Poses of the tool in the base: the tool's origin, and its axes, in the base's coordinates. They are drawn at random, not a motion.
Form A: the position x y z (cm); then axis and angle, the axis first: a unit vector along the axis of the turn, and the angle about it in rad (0 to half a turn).
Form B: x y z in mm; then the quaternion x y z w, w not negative. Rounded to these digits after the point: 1 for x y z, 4 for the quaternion.
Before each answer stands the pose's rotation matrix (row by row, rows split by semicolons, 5 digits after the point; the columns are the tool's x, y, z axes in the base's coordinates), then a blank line. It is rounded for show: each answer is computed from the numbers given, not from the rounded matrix.
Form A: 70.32, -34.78, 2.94, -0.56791, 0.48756, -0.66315, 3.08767
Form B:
-0.35397 -0.51763 0.77895; -0.58912 -0.52346 -0.61557; 0.72639 -0.67679 -0.11965

703.2, -347.8, 29.4, -0.5677, 0.4874, -0.6629, 0.0270
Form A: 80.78, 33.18, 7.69, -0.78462, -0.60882, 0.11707, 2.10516
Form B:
0.41987 0.62023 -0.66258; 0.82173 0.05015 0.56767; 0.38531 -0.78281 -0.48861

807.8, 331.8, 76.9, -0.6816, -0.5289, 0.1017, 0.4953
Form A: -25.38, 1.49, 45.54, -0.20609, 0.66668, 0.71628, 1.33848
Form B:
0.26293 -0.80280 0.53514; 0.59128 0.57237 0.56814; -0.76241 0.16704 0.62517

-253.8, 14.9, 455.4, -0.1279, 0.4136, 0.4444, 0.7843
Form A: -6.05, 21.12, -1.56, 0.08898, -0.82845, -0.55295, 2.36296
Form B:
-0.69832 0.26215 -0.66605; -0.51453 0.46303 0.72170; 0.49760 0.84669 -0.18846

-60.5, 211.2, -15.6, 0.0823, -0.7665, -0.5116, 0.3796
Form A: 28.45, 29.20, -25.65, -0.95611, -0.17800, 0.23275, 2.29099
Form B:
0.85752 0.10748 -0.50310; 0.45738 -0.60695 0.64993; -0.23550 -0.78744 -0.56963

284.5, 292.0, -256.5, -0.8709, -0.1621, 0.2120, 0.4126
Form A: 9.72, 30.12, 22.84, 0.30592, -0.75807, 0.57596, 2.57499
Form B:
-0.67118 -0.73674 -0.08205; -0.11842 0.21582 -0.96923; 0.73178 -0.64081 -0.23210

97.2, 301.2, 228.4, 0.2937, -0.7279, 0.5530, 0.2795
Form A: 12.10, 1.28, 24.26, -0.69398, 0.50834, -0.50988, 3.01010
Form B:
-0.03230 -0.63566 0.77129; -0.76937 -0.47678 -0.42516; 0.63799 -0.60714 -0.47365

121.0, 12.8, 242.6, -0.6925, 0.5072, -0.5088, 0.0657
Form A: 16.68, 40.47, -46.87, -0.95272, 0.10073, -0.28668, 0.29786
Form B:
0.99593 0.07991 0.04159; -0.08836 0.95641 0.27833; -0.01754 -0.28087 0.95959

166.8, 404.7, -468.7, -0.1414, 0.0149, -0.0425, 0.9889
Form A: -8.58, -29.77, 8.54, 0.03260, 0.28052, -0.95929, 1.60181
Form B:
-0.02991 0.96826 0.24814; -0.94940 0.05012 -0.31003; -0.31263 -0.24486 0.91777

-85.8, -297.7, 85.4, 0.0234, 0.2014, -0.6888, 0.6961
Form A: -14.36, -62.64, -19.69, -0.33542, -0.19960, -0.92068, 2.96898
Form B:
-0.76180 0.29104 0.57876; -0.02523 -0.90605 0.42242; 0.64732 0.30719 0.69757

-143.6, -626.4, -196.9, -0.3342, -0.1989, -0.9173, 0.0862
